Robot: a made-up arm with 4 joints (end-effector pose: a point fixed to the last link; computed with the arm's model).
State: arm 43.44 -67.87 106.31 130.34
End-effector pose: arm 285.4 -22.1 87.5 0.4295 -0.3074 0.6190 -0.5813
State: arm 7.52 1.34 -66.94 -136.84
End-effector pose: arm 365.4 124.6 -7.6 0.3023 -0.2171 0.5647 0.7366
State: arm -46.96 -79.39 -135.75 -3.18
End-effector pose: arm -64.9 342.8 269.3 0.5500 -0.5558 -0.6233 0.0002
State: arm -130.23 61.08 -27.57 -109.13
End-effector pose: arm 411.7 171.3 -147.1 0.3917 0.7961 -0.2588 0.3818
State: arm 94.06 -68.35 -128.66 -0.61
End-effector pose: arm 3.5 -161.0 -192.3 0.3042 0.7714 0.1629 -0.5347
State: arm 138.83 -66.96 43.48 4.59
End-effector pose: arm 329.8 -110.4 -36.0 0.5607 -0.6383 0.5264 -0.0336
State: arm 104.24 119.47 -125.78 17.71
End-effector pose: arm 16.0 17.2 664.6 0.3412 0.4761 -0.0892 0.8056
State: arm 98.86 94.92 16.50 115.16
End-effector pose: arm -22.3 188.5 416.3 0.0597 -0.2869 0.7096 0.6408
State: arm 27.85 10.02 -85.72 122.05
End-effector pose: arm 263.6 22.6 45.7 0.1975 -0.4407 -0.7086 -0.5144
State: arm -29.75 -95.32 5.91 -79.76
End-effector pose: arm -104.2 202.3 432.0 0.0283 0.0604 -0.2494 0.9661
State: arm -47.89 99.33 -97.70 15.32
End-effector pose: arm 166.2 -321.8 -242.4 0.5518 -0.3672 0.6853 -0.3017
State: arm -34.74 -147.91 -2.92 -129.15
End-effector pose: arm -367.4 -130.4 213.4 0.7074 0.2476 0.2016 -0.6306
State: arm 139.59 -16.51 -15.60 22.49
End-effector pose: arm 369.7 101.9 21.0 0.2217 -0.9727 -0.0641 0.0247
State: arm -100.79 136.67 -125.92 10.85
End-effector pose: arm -118.7 209.5 -330.7 0.3936 -0.1606 0.8418 0.3327
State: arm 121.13 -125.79 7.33 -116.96
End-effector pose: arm -304.3 74.9 -54.5 0.1998 -0.4838 -0.7445 -0.4144
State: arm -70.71 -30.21 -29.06 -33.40
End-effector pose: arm 348.3 -36.1 380.7 0.8161 0.2715 -0.2895 0.4201
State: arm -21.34 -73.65 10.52 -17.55
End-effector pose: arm 189.8 224.4 374.6 0.6697 0.2085 -0.0894 0.7071
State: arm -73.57 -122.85 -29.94 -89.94
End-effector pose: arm -376.7 -15.3 288.8 0.0700 0.3617 0.6136 -0.6984
